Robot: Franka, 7 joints.
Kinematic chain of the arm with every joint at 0, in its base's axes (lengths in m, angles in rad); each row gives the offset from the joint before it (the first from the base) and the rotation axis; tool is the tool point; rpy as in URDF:
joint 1: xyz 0 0 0.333 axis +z
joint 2: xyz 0 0 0 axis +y
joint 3: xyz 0 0 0.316 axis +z
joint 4: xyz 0.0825 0 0 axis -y
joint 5: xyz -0.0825 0 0.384 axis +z
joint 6: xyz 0 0 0 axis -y
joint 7: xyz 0.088 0 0 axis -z
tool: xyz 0 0 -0.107 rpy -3.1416 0 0
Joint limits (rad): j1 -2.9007..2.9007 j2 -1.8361..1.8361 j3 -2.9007..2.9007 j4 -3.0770..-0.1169 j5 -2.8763..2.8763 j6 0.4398..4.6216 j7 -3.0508..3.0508
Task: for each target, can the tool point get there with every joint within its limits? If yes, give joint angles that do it. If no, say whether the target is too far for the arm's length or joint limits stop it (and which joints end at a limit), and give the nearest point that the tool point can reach.
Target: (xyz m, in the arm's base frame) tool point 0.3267 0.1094 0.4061
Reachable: yes | joints -0.0144 -0.7086 0.4024 -2.8180 -0.7288 2.3410 2.1110
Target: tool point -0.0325 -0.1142 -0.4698
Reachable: no: joint limits stop it (at a limit: joint 2) | nearest point -0.0413 -0.1453 -0.3440 | short by 0.130 m
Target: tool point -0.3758 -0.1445 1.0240
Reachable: yes | joints 0.6256 -1.1928 0.0943 -1.1829 2.1425 1.9566 1.4686
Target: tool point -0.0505 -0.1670 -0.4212
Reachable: no: joint limits stop it (at a limit: joint 2) | nearest point -0.0542 -0.1792 -0.3520 | short by 0.070 m
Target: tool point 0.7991 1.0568 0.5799
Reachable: no: too far | nearest point 0.5087 0.6727 0.4902 | short by 0.490 m
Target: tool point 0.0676 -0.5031 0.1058
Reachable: yes | joints -0.1484 1.2718 -1.1040 -2.2702 -0.3724 2.6872 2.0458
